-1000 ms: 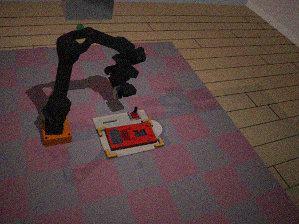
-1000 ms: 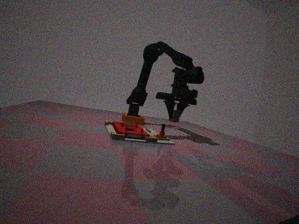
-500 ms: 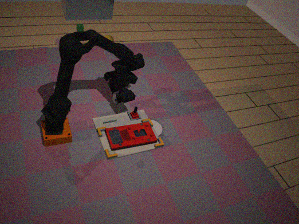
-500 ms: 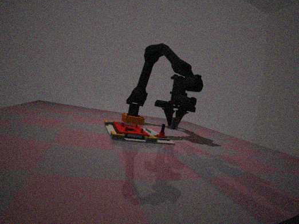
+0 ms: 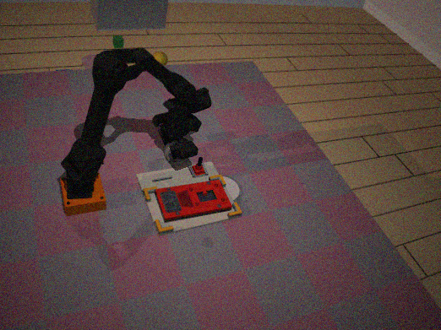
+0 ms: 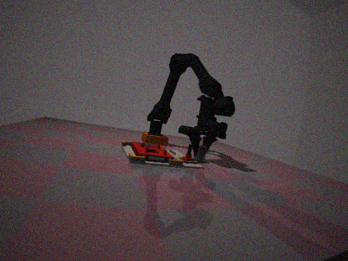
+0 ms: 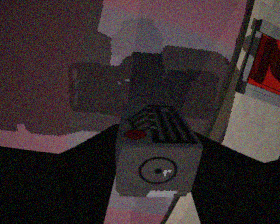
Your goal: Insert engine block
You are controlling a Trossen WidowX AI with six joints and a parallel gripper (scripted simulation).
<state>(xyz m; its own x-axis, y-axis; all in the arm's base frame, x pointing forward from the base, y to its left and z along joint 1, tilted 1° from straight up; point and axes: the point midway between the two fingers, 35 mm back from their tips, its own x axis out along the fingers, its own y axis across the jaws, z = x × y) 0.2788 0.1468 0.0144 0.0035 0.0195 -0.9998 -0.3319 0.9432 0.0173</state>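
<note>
The grey ribbed engine block lies 1 cm to the right of my gripper tip and 1 cm above it. Also, from my gripper tip: black upright stick: 8 cm ahead, 6 cm to the right, 2 cm above.
</note>
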